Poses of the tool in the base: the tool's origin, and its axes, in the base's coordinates. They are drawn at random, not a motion.
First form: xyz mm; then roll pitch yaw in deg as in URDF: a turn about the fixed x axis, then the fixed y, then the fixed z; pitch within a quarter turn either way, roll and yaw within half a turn.
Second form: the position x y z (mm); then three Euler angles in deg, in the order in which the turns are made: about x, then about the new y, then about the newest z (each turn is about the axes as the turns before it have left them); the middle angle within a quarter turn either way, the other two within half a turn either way. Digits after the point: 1 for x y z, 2 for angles.
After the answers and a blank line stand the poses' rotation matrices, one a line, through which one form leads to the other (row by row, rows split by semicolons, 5 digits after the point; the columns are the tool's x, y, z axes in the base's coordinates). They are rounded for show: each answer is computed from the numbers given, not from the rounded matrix.
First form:
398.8 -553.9 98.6 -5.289 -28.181 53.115
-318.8 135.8 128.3 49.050 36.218 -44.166
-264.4 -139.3 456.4 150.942 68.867 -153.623
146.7 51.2 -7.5 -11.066 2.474 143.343
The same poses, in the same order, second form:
398.8 -553.9 98.6 20.08 -20.85 55.52
-318.8 135.8 128.3 56.92 -14.39 -53.31
-264.4 -139.3 456.4 -111.57 30.98 112.13
146.7 51.2 -7.5 7.48 -8.54 144.14

0.52906 -0.77031 -0.35598; 0.70503 0.63247 -0.32080; 0.47226 -0.08125 0.87771
0.57872 0.77676 -0.24845; -0.56211 0.15920 -0.81159; -0.59086 0.60934 0.52876
-0.32300 -0.79422 0.51467; -0.16018 0.58185 0.79736; -0.93275 0.17511 -0.31515
-0.80148 -0.57928 -0.14858; 0.59647 -0.79225 -0.12869; -0.04317 -0.19176 0.98049

